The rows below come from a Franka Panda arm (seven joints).
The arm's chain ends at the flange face. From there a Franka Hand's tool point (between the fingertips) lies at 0.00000 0.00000 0.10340 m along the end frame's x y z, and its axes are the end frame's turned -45 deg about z.
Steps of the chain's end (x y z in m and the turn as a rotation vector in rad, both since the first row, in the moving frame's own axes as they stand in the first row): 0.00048 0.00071 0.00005 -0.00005 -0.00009 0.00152; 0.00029 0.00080 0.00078 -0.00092 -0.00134 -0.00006; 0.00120 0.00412 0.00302 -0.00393 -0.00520 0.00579; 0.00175 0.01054 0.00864 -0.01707 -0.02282 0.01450; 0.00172 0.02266 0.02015 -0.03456 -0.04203 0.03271; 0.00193 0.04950 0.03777 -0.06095 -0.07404 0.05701
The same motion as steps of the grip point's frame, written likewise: -0.00017 0.00084 0.00005 0.00003 -0.00010 0.00152; -0.00053 0.00074 0.00078 0.00030 -0.00160 -0.00006; -0.00273 0.00367 0.00302 0.00090 -0.00646 0.00579; -0.00913 0.00825 0.00860 0.00407 -0.02821 0.01450; -0.02039 0.01660 0.02000 0.00528 -0.05416 0.03271; -0.04346 0.03513 0.03730 0.00926 -0.09545 0.05701
